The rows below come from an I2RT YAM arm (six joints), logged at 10 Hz.
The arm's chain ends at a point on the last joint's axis. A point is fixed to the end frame.
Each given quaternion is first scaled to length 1.
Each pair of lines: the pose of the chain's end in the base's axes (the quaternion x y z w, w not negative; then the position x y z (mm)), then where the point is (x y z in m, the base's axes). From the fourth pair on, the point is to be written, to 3 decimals.
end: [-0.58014 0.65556 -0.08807 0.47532 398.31 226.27 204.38]
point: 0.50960 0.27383 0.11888
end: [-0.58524 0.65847 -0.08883 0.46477 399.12 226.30 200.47]
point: 0.50893 0.27241 0.11231
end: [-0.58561 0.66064 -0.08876 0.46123 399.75 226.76 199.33]
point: 0.50908 0.27223 0.11024
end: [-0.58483 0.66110 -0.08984 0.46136 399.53 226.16 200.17]
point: 0.509 0.271 0.111
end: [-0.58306 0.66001 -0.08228 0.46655 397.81 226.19 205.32]
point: 0.507 0.274 0.117
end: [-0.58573 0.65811 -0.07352 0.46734 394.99 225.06 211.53]
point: 0.503 0.275 0.123
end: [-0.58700 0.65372 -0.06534 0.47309 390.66 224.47 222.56]
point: 0.498 0.277 0.135
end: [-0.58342 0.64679 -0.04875 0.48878 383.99 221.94 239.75]
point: 0.491 0.281 0.155
